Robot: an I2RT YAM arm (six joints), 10 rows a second.
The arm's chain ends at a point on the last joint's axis. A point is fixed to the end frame.
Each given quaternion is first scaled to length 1.
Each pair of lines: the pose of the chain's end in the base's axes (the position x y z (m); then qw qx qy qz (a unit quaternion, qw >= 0)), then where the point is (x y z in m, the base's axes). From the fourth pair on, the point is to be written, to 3 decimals.
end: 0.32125 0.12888 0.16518 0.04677 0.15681 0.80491 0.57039
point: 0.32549 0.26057 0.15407
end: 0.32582 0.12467 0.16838 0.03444 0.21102 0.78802 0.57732
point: 0.33963 0.25600 0.16175
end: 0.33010 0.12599 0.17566 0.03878 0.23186 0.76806 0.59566
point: 0.34978 0.25674 0.17565
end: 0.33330 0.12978 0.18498 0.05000 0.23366 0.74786 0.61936
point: 0.356 0.260 0.193
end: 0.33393 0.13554 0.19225 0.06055 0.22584 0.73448 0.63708
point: 0.357 0.265 0.206
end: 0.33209 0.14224 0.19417 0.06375 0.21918 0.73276 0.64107
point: 0.354 0.272 0.209
